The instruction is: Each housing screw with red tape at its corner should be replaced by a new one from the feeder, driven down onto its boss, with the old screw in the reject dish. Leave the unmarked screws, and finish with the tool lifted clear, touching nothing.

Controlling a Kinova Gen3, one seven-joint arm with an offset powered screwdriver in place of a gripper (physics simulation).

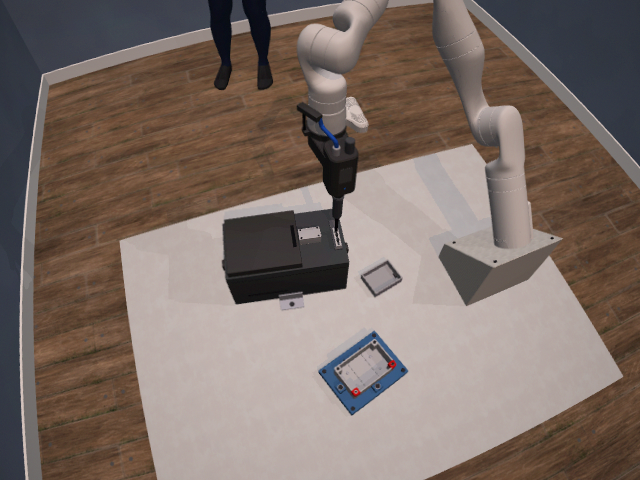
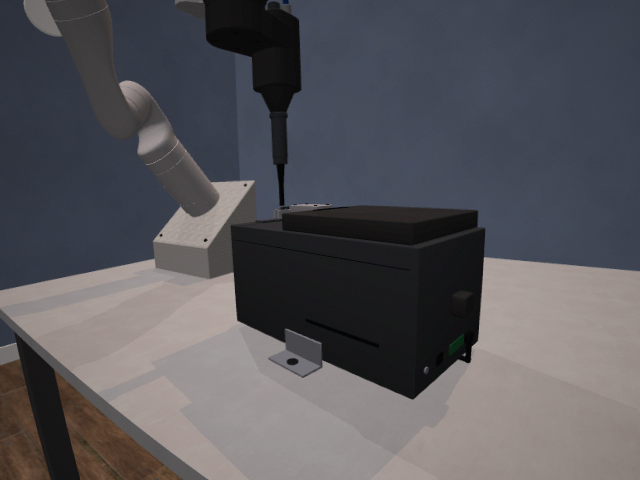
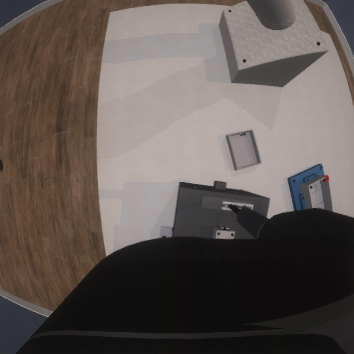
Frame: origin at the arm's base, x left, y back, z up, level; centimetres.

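Where they show: hand, its tool point: (image 1: 336,231) (image 2: 282,207) (image 3: 230,206); arm's base, origin of its link: (image 1: 512,241) (image 2: 204,203) (image 3: 276,15).
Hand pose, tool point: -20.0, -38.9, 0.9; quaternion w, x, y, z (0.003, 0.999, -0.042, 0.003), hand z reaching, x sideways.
Things, the pixels of their top centre, and the offset from my tool point, as dx, dy, dz. "*": a spot on its surface instead.
- screwdriver, centre of its top: (image 3: 244,215) (image 2: 280,163) (image 1: 337,214) +0.0, +0.0, +6.5
- pale screw rail, a spot on its surface: (image 3: 248,206) (image 1: 339,242) * +3.1, -0.6, -0.2
- black feeder, centre of its top: (image 2: 346,205) (image 3: 214,279) (image 1: 282,236) -3.3, -12.1, +0.7
- grey housing, centre of its top: (image 1: 365,366) (image 3: 322,201) +29.4, -6.0, -10.9
- blue fixture plate, centre of its top: (image 1: 363,371) (image 3: 312,199) +29.4, -6.0, -14.9
- more red tape, centre of its top: (image 1: 392,363) (image 3: 327,178) +31.5, -0.2, -10.5
- reject dish, centre of its top: (image 3: 245,148) (image 1: 382,276) +9.1, +9.4, -14.3
- raised dark cover, centre of its top: (image 2: 380,211) (image 1: 261,240) -4.6, -16.9, +0.2
- small pale plate, a spot on its surface: (image 3: 224,234) (image 1: 317,231) * -1.3, -4.2, +0.6
My screwdriver (image 1: 336,227) (image 2: 281,202) (image 3: 231,207) points down, its bit tip at the pale screw rail (image 1: 338,243) (image 3: 248,206) on the black feeder (image 1: 320,279) (image 2: 330,289) (image 3: 192,215). Dark screws show in the rail. Whether the bit bears a screw is too small to tell. The grey housing (image 1: 364,364) (image 3: 325,192) sits on a blue fixture plate (image 1: 330,379) (image 3: 296,187). Red tape (image 1: 355,392) marks its near corner, and more red tape (image 1: 391,364) (image 3: 326,178) its right corner. The screws there are unclear. The reject dish (image 1: 381,277) (image 3: 244,150) has small dark marks at one end.
The arm's sloped base block (image 1: 496,279) (image 2: 183,260) (image 3: 275,65) stands on the table beyond the dish. A raised dark cover (image 1: 261,242) (image 2: 356,227) lies on the feeder, with a small pale plate (image 1: 309,234) (image 3: 224,234) beside it. A metal bracket (image 1: 292,301) (image 2: 302,356) stands at the feeder's side.
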